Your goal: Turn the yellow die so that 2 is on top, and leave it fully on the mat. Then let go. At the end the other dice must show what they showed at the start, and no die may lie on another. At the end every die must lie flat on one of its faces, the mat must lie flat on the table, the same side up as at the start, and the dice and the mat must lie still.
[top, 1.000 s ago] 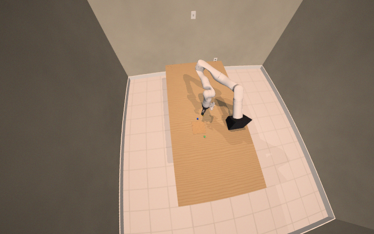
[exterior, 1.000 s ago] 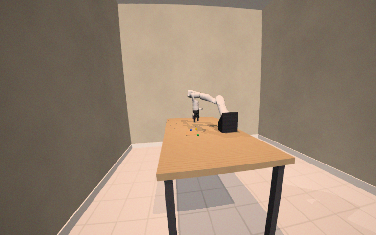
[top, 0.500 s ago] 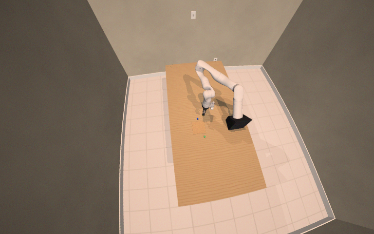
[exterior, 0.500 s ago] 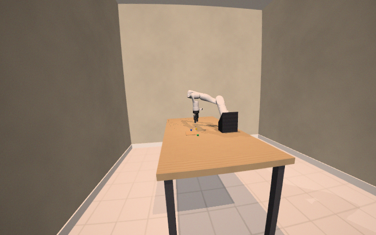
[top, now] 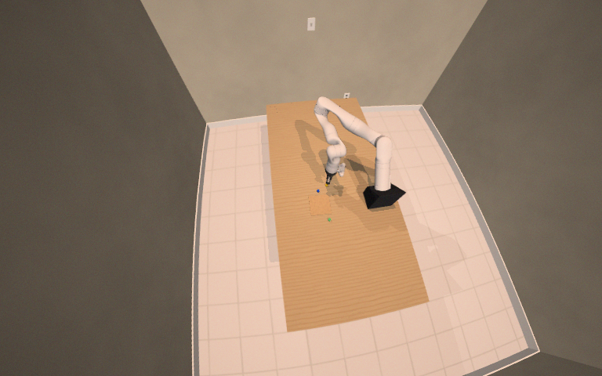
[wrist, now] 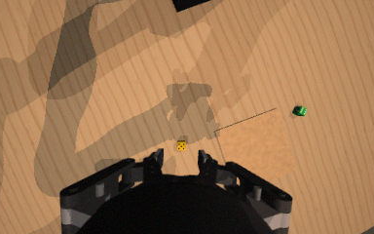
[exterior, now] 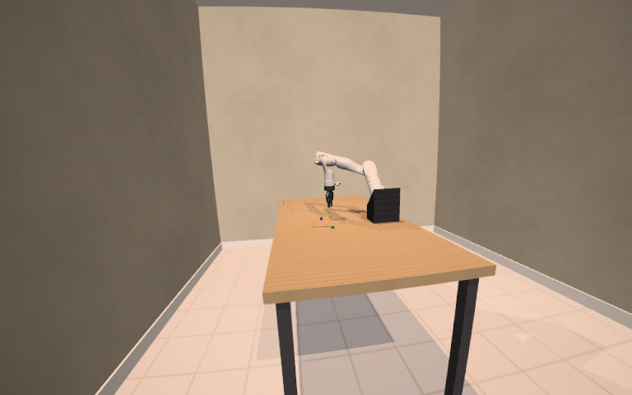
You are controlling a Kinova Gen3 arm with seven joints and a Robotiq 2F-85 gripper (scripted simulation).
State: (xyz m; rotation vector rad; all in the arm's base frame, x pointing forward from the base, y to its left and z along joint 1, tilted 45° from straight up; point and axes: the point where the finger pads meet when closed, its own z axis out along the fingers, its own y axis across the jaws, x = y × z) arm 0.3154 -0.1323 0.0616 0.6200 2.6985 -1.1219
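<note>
The yellow die lies 9 cm below my hand. The rest, counted from my hand: green die: 4 cm ahead, 25 cm to the left, 9 cm below; blue die: 7 cm ahead, 4 cm to the left, 9 cm below; tan mat: 8 cm ahead, 14 cm to the left, 9 cm below.
</note>
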